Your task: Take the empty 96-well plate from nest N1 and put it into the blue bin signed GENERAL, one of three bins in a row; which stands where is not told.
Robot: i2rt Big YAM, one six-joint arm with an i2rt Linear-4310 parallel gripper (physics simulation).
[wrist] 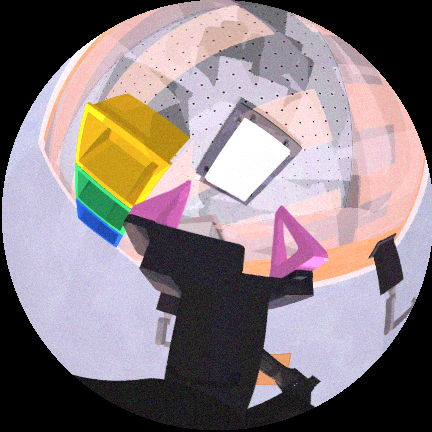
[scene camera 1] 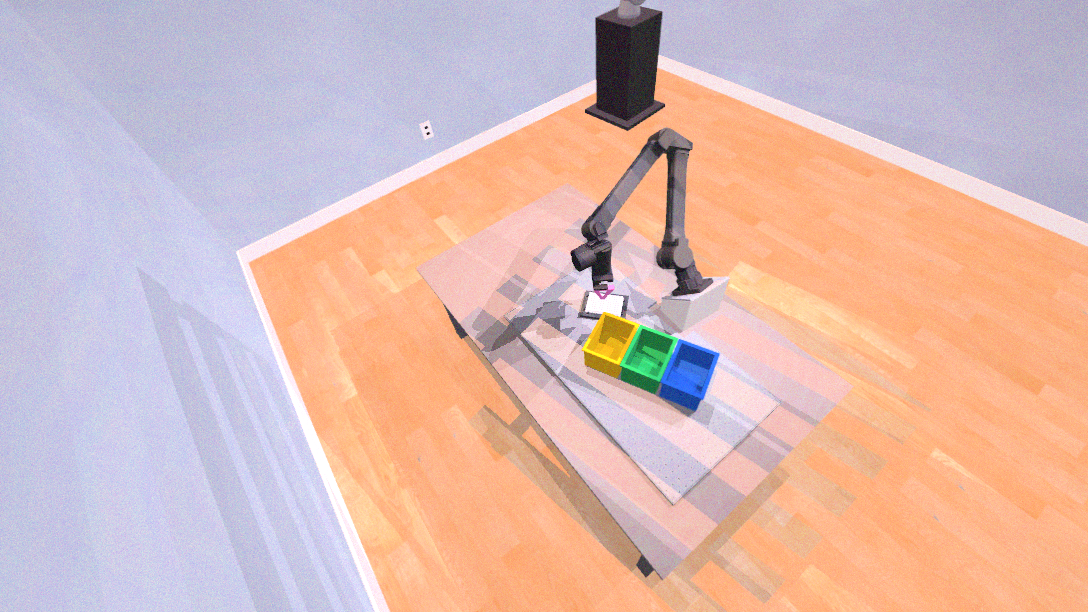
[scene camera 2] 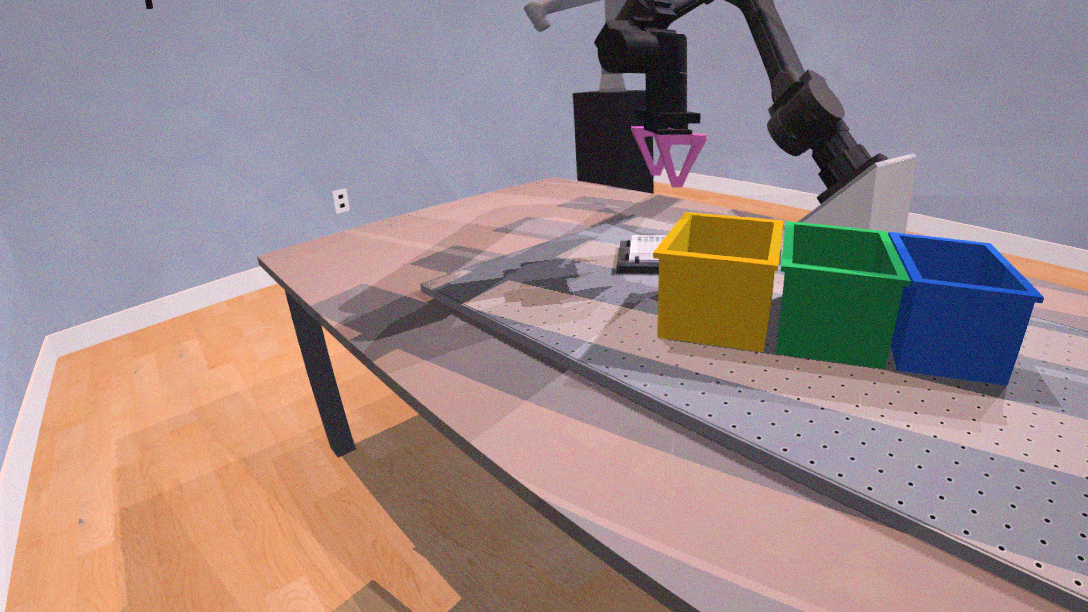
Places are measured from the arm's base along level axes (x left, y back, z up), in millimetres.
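Pixels of known places: gripper, fingertip midpoint: (wrist: pixel 236 196) (scene camera 1: pixel 600 288) (scene camera 2: pixel 665 181); arm's base, link origin: (scene camera 1: pixel 693 289) (scene camera 2: pixel 857 185).
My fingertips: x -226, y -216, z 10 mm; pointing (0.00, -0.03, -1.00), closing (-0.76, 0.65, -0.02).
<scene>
Ahead of a thing's pixels: the offset from my fingertips to its top centre.
The white 96-well plate @(dx +0, dy +20, dz -99 mm) (scene camera 1: pixel 605 305) (scene camera 2: pixel 646 245) (wrist: pixel 247 161) lies in a dark nest @(dx +0, dy +20, dz -104 mm) (scene camera 1: pixel 625 309) (scene camera 2: pixel 634 267) (wrist: pixel 222 136) beside the yellow bin. No nest label is readable. My gripper (scene camera 1: pixel 603 294) (scene camera 2: pixel 667 180) (wrist: pixel 236 196) is open, with nothing between its pink fingers. It hangs clearly above the plate and nest; in the wrist view the plate shows beyond the fingertips. The blue bin (scene camera 1: pixel 682 393) (scene camera 2: pixel 960 334) (wrist: pixel 98 227) stands at the end of the row farthest from the nest. No sign on it is readable.
The green bin @(dx +273, dy -72, dz -26 mm) (scene camera 1: pixel 640 378) (scene camera 2: pixel 835 319) (wrist: pixel 102 200) stands in the middle of the row. The yellow bin (scene camera 1: pixel 601 363) (scene camera 2: pixel 713 304) (wrist: pixel 150 125) is at the nest end, close to the plate. The arm's pale base mount (scene camera 1: pixel 688 308) (scene camera 2: pixel 891 194) stands behind the bins.
</scene>
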